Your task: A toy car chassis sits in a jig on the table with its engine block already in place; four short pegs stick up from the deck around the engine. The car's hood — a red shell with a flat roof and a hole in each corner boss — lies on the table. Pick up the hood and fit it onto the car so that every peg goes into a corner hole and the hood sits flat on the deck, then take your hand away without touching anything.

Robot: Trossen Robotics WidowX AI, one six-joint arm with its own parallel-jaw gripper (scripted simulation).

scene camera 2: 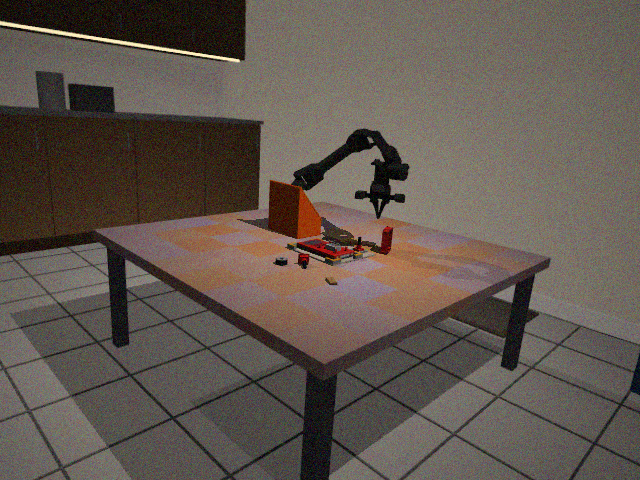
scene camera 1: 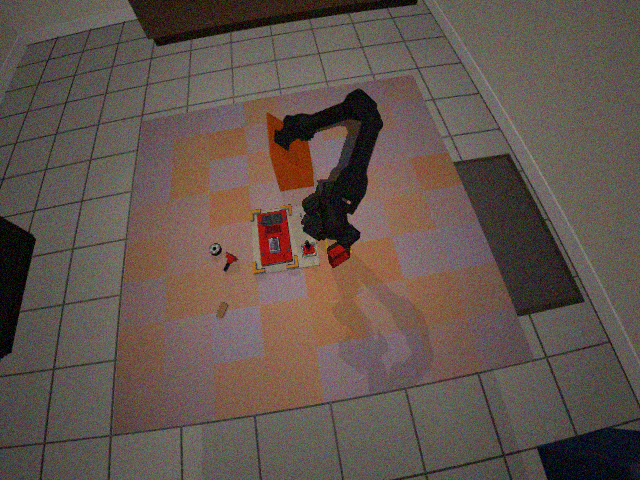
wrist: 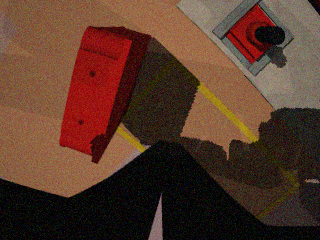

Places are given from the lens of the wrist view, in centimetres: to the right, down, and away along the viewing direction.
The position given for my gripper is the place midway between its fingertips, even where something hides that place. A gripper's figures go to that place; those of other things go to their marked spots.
my gripper [wrist: 167,152]: 0, 1, 10
red hood [wrist: 109,60]: -2, -3, 12
